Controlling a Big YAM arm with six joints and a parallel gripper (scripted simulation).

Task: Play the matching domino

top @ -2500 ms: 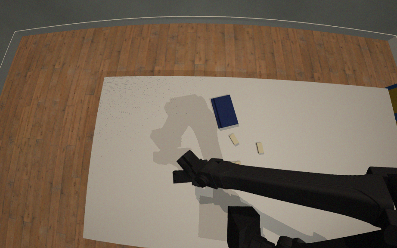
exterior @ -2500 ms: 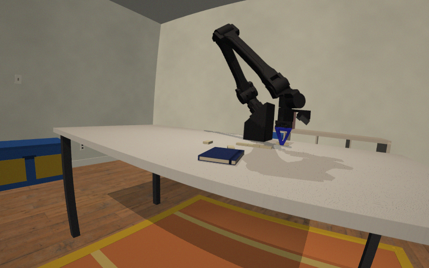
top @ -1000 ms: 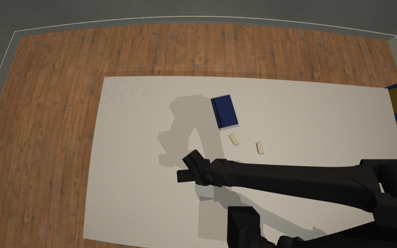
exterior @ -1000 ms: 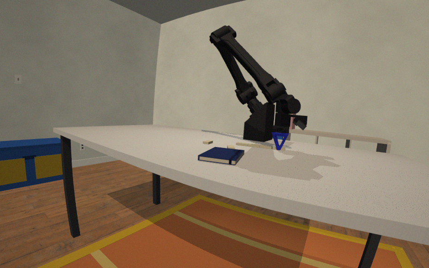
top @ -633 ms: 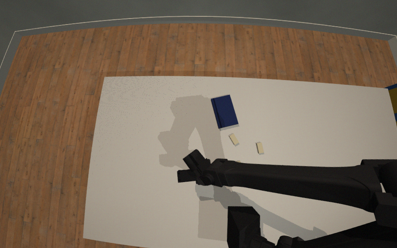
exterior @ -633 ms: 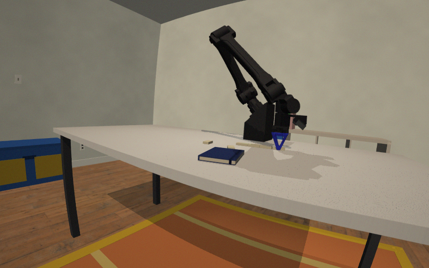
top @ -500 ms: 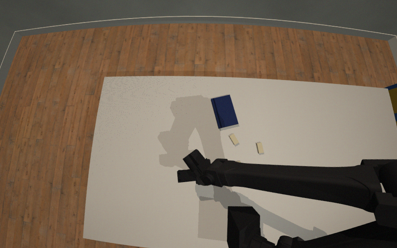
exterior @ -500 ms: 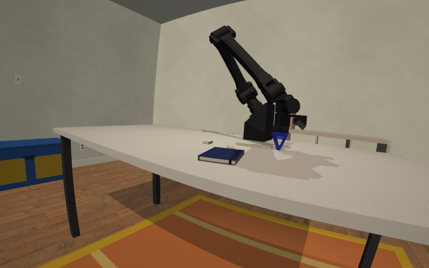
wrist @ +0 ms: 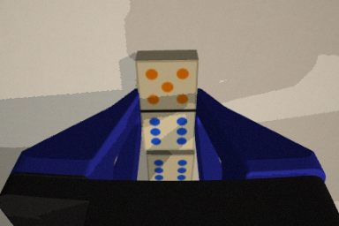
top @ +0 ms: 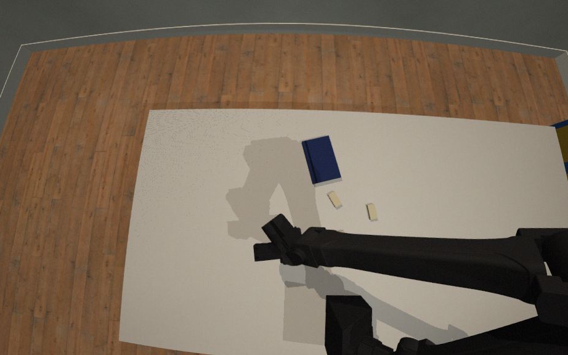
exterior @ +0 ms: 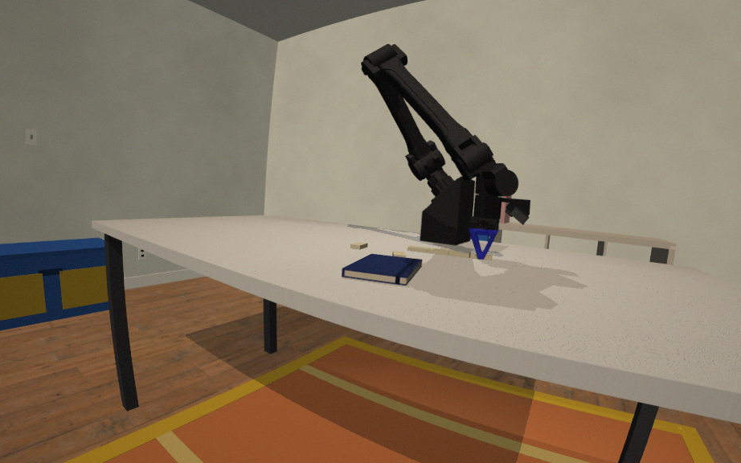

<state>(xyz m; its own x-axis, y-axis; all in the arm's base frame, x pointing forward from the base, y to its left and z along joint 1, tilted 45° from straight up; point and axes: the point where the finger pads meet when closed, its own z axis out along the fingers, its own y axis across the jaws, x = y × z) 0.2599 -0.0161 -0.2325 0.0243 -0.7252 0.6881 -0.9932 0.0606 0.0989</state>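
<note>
Now: the domino right at my hand. Also, from my hand: dark blue book: 28 cm ahead, 14 cm to the right.
</note>
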